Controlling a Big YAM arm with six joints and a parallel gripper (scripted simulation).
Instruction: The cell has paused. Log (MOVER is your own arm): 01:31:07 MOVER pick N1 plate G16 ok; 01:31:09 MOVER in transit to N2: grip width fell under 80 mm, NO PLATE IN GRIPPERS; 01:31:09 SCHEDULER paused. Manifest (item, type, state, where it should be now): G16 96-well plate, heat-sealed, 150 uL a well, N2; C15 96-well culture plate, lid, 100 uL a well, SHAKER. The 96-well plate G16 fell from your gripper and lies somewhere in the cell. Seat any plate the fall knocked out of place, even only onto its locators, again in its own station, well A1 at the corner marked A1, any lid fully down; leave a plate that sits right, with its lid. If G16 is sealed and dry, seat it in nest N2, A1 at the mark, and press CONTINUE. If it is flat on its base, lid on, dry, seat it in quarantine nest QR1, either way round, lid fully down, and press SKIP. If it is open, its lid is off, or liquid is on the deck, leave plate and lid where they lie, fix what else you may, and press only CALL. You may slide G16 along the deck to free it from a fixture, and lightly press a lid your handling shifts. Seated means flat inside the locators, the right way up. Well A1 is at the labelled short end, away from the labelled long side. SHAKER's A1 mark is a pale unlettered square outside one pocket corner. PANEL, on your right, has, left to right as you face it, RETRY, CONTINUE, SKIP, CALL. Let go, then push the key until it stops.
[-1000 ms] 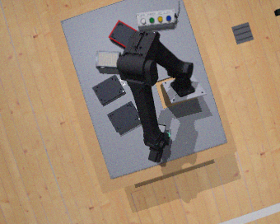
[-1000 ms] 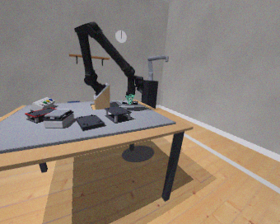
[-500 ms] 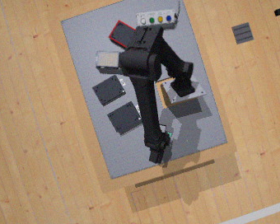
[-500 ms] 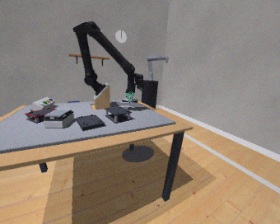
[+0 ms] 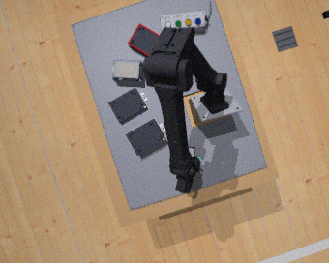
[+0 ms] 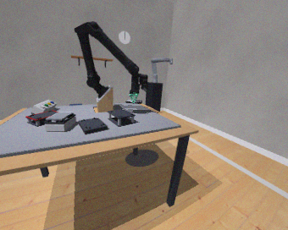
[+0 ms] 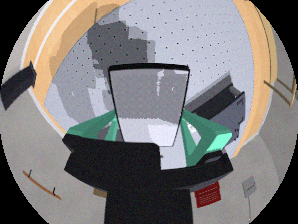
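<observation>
Right now my hand is right at the plate G16. The rest, counted from my hand: red-framed nest: 62 cm to the right, 7 cm below, 4 cm behind; then lidded plate: 51 cm to the right, 11 cm ahead, 4 cm below.
</observation>
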